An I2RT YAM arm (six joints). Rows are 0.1 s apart.
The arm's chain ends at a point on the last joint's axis. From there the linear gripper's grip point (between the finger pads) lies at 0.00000 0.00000 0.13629 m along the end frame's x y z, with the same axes.
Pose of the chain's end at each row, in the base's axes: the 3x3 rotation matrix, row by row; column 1 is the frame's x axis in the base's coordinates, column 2 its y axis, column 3 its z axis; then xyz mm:
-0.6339 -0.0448 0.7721; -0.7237 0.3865 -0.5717; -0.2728 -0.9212 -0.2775; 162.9 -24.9 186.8
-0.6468 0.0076 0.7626; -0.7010 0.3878 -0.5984; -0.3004 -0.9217 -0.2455; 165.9 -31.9 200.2
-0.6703 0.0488 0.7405; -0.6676 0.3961 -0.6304; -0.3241 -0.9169 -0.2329; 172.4 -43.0 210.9
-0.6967 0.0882 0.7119; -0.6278 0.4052 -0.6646; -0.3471 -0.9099 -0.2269; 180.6 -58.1 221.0
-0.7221 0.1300 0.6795; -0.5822 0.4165 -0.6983; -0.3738 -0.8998 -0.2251; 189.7 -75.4 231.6
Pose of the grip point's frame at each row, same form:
-0.6339 -0.0448 0.7721; -0.7237 0.3865 -0.5717; -0.2728 -0.9212 -0.2775; 268.1 -102.8 149.0
-0.6468 0.0076 0.7626; -0.7010 0.3878 -0.5984; -0.3004 -0.9217 -0.2455; 269.8 -113.5 166.7
-0.6703 0.0488 0.7405; -0.6676 0.3961 -0.6304; -0.3241 -0.9169 -0.2329; 273.3 -128.9 179.2
-0.6967 0.0882 0.7119; -0.6278 0.4052 -0.6646; -0.3471 -0.9099 -0.2269; 277.6 -148.7 190.1
-0.7221 0.1300 0.6795; -0.5822 0.4165 -0.6983; -0.3738 -0.8998 -0.2251; 282.3 -170.6 200.9

